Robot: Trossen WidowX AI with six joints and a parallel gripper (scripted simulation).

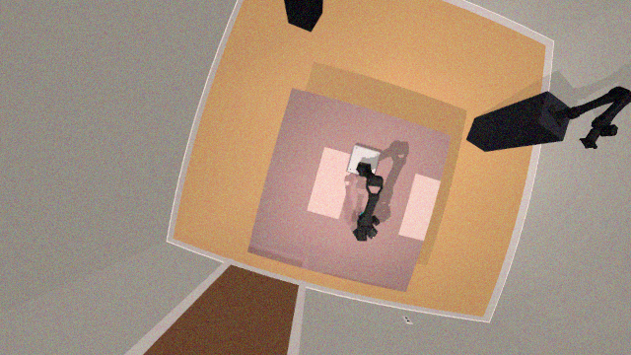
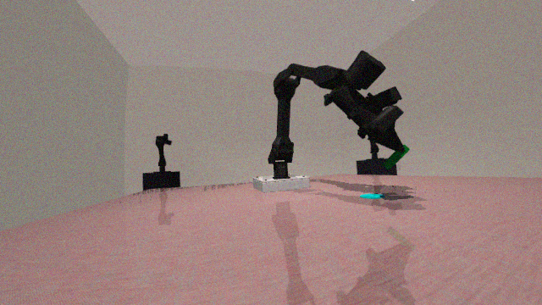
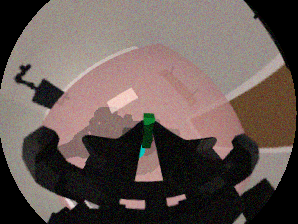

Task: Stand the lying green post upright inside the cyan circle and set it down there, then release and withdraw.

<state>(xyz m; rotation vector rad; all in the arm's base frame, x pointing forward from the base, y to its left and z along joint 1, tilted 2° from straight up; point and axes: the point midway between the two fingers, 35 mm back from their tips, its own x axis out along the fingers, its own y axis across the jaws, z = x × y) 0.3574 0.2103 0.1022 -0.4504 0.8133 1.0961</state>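
Now: gripper tip 11 cm above the cyan circle, 6 cm past it and 4 cm to the left of it. From my gripper tip the other things lie so: green post (1 cm to the right, 1 cm below, 1 cm behind).
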